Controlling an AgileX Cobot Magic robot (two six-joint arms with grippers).
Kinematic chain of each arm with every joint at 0, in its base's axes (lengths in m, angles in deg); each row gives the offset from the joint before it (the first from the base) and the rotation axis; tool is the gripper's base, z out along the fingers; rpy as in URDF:
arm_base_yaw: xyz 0 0 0.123 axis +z
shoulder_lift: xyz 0 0 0 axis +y
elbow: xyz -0.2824 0 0.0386 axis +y
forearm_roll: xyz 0.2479 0 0.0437 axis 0.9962 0 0.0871
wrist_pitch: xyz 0 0 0 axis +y
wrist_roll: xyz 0.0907 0 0.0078 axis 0.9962 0 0.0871
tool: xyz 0 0 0 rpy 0 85 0
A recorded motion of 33 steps. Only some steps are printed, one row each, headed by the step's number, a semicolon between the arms.
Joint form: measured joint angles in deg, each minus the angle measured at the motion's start. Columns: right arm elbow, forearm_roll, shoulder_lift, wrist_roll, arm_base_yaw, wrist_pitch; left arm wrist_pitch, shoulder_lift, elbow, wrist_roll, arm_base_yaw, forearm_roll.
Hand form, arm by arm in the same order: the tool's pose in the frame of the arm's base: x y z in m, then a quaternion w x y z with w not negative. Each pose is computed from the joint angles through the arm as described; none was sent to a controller.
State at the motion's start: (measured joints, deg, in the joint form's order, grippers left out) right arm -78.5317 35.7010 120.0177 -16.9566 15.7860 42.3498; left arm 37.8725 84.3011 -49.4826 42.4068 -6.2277 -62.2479
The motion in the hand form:
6: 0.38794 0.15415 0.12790 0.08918 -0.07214 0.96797 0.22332; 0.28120 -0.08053 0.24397 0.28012 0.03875 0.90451 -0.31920
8: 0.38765 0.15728 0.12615 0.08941 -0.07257 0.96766 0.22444; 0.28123 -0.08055 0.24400 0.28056 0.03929 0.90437 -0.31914
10: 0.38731 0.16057 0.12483 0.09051 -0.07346 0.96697 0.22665; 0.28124 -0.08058 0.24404 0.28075 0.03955 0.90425 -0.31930
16: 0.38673 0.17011 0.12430 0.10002 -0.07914 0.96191 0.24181; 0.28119 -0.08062 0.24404 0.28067 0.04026 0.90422 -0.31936
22: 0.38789 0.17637 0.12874 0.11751 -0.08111 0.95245 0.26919; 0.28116 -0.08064 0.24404 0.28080 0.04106 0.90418 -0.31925
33: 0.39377 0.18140 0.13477 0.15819 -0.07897 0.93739 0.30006; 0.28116 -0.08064 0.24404 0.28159 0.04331 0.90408 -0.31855
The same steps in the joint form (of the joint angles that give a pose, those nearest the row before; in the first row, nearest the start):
6: -0.27 -0.19 1.36 0.53 1.06 -0.78; -0.06 0.00 0.00 0.37 0.00 -0.15
8: -0.32 0.13 1.67 0.52 1.48 -1.16; -0.07 0.00 0.00 0.49 0.00 -0.20
10: -0.36 0.66 1.91 0.30 1.90 -1.57; -0.06 0.00 0.00 0.56 0.00 -0.25
16: -0.38 3.92 2.23 -2.17 2.93 -2.79; -0.02 0.00 0.00 0.62 0.00 -0.25
22: -0.26 9.73 2.00 -6.87 3.21 -3.77; 0.01 0.00 0.00 0.72 0.00 -0.25
33: -0.19 18.52 1.84 -14.59 3.22 -6.57; 0.01 0.00 0.00 1.00 0.00 -0.25

